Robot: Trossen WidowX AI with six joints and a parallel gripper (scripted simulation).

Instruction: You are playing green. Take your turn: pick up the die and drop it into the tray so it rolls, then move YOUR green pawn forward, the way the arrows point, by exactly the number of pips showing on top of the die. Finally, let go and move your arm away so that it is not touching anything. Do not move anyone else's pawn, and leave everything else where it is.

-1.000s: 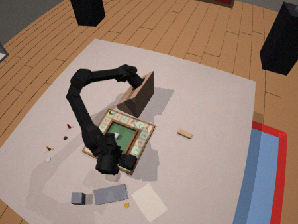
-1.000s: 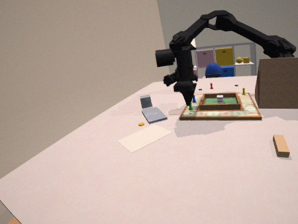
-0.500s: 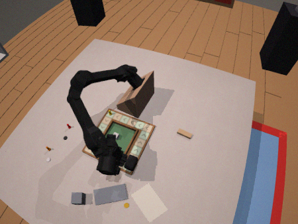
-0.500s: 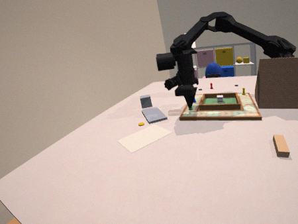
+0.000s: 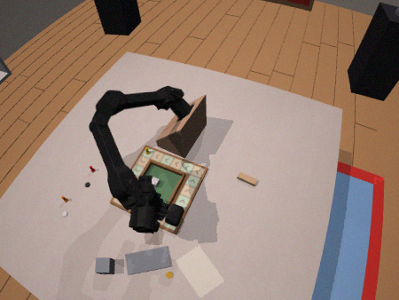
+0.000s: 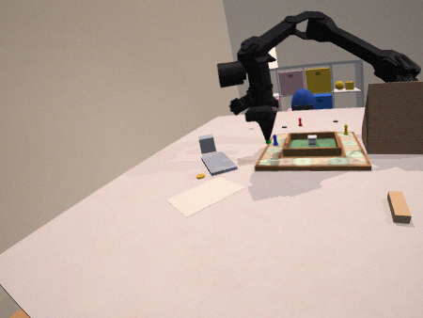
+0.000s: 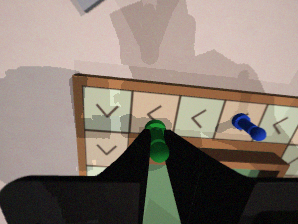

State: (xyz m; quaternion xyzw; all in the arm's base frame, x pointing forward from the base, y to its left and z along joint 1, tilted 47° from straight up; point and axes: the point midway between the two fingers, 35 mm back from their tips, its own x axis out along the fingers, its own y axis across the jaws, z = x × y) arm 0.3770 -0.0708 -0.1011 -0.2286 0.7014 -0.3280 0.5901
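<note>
Right now the blue pawn is 1 cm behind my gripper tip, 9 cm to the right of it and 3 cm below it. Round my gripper tip: green tray: 12 cm behind, 6 cm to the right, 5 cm below; then green pawn: 1 cm above; then white die: 13 cm behind, 7 cm to the right, 3 cm below.
</note>
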